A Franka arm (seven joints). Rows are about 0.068 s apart.
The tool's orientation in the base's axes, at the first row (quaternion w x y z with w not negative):
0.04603 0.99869 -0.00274 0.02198
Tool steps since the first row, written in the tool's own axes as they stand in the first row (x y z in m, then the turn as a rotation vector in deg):
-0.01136 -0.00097 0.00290 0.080 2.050 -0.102
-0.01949 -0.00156 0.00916 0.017 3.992 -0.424
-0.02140 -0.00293 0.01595 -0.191 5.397 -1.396
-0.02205 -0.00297 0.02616 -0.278 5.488 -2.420
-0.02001 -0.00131 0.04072 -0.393 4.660 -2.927
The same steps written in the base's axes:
-0.01121 0.00074 -0.00348 0.060 -2.032 0.293
-0.01906 0.00078 -0.01012 -0.031 -3.936 0.789
-0.02066 0.00152 -0.01708 -0.292 -5.245 1.876
-0.02086 0.00063 -0.02727 -0.425 -5.241 2.899
-0.01820 -0.00238 -0.04151 -0.555 -4.369 3.322

